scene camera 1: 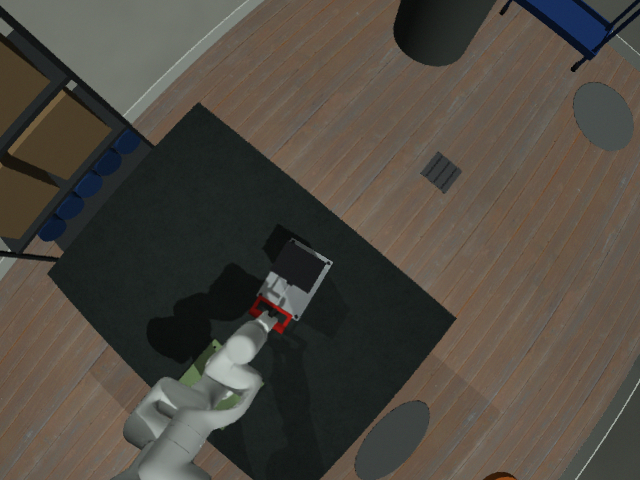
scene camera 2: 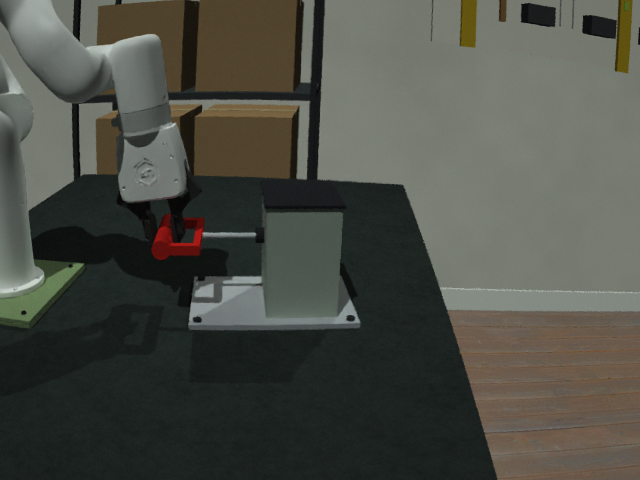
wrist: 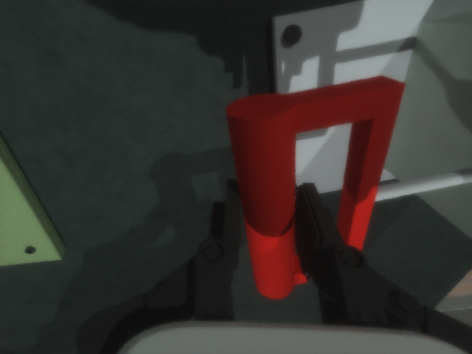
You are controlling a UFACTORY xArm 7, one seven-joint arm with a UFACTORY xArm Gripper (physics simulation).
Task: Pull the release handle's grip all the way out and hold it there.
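Observation:
The release handle is a red loop with a thick round grip (scene camera 1: 282, 326) (scene camera 2: 161, 248) (wrist: 262, 150) on the side away from the housing. My gripper (scene camera 1: 269, 313) (scene camera 2: 163, 235) (wrist: 266, 200) is shut on this grip, with one finger outside the loop and the other through its opening. A pale rod (scene camera 2: 230, 235) (wrist: 425, 187) joins the loop to a pale green-grey housing (scene camera 2: 302, 263) with a dark top (scene camera 1: 299, 266). A long stretch of rod shows between loop and housing. The housing stands on a light base plate (scene camera 1: 300, 303) (scene camera 2: 232, 319). The loop is level, above the plate's near-arm end.
The arm stands on a green mounting plate (scene camera 1: 195, 369) (scene camera 2: 56, 279) (wrist: 22, 230). The device is on a dark table top (scene camera 1: 382, 310) (scene camera 2: 361, 403). A shelf rack (scene camera 2: 314, 129) with cardboard boxes (scene camera 1: 62, 134) (scene camera 2: 248, 46) stands behind the table.

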